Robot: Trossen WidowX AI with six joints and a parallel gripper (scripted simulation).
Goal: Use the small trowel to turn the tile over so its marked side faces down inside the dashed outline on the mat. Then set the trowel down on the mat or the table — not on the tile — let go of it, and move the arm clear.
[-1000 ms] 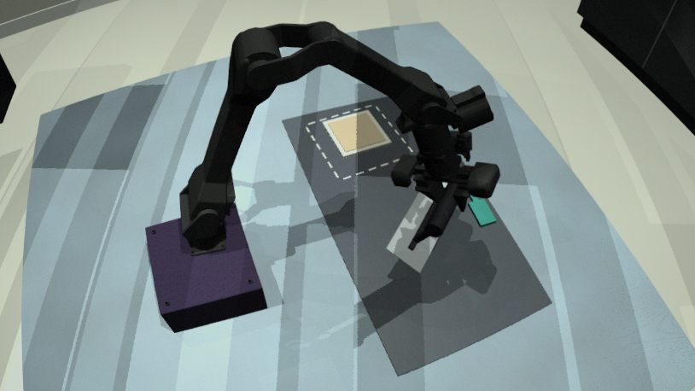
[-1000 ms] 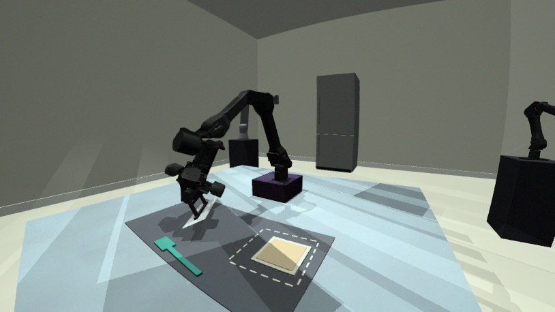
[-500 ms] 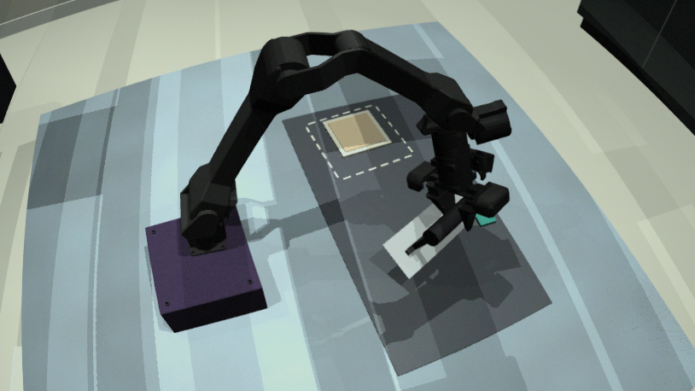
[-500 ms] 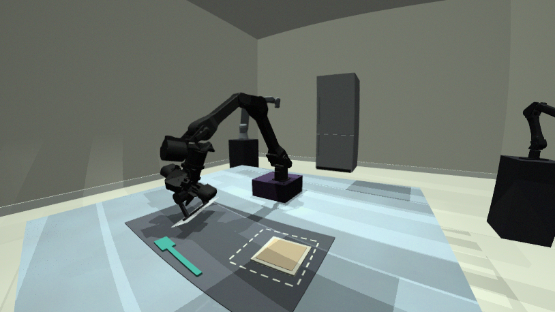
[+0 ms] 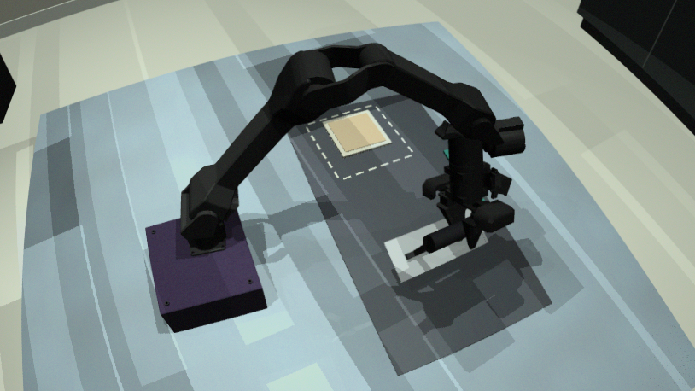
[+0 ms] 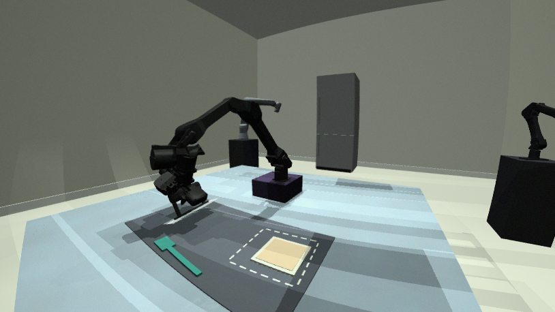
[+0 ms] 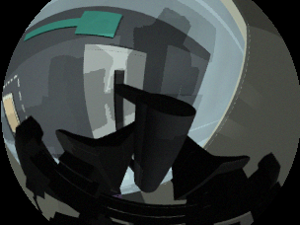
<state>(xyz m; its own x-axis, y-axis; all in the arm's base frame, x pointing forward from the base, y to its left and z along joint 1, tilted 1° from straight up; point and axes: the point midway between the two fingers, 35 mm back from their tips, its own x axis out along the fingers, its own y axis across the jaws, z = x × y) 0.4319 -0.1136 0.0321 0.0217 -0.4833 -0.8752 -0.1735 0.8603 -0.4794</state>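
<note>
Now: the trowel 3 cm to the left of my gripper tip. The rest, counted from my gripper tip: teal tool (11 cm ahead, 15 cm to the left, 7 cm below); then tile (8 cm behind, 38 cm to the left, 7 cm below).
</note>
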